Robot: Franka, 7 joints.
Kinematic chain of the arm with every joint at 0, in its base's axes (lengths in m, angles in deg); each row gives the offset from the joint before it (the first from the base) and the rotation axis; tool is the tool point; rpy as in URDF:
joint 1: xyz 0 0 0.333 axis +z
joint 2: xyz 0 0 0 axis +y
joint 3: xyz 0 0 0.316 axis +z
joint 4: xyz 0.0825 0 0 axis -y
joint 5: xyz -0.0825 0 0.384 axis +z
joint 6: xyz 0 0 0 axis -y
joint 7: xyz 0.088 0 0 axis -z
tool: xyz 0 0 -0.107 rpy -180 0 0
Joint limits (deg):
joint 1: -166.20..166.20
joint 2: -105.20..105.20
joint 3: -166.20..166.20
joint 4: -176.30..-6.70
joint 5: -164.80..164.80
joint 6: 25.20..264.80
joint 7: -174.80..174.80
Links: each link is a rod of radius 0.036 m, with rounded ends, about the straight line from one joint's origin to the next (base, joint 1, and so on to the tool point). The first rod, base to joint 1, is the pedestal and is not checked.
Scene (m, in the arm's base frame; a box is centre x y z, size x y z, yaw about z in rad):
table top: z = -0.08
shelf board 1: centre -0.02 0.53 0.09 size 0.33 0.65 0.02 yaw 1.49
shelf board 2: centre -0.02 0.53 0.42 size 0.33 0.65 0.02 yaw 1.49
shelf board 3: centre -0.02 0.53 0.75 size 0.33 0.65 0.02 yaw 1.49
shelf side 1: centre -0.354 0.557 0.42 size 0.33 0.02 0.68 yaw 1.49
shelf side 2: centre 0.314 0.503 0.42 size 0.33 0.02 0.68 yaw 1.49
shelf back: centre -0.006 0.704 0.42 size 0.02 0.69 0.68 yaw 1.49
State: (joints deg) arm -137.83 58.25 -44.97 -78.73 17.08 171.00 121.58
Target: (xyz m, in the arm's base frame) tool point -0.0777 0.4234 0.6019
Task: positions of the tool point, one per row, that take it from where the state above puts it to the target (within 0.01 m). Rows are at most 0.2 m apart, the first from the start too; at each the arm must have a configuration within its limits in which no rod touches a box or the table.
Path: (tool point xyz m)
1: -0.7526 -0.1882 0.3367
2: -0.7261 -0.2293 0.3797
3: -0.6829 -0.2783 0.4355
4: -0.6183 -0.3317 0.4973
5: -0.5302 -0.3831 0.5576
6: -0.4211 -0.4242 0.6086
7: -0.2973 -0.4480 0.6451
8: -0.4086 -0.3072 0.6855
9: -0.4681 -0.1323 0.7095
10: -0.4623 0.0568 0.7144
11: -0.3864 0.2321 0.6982
12: -0.2498 0.3627 0.6601
13: -0.0777 0.4234 0.6019

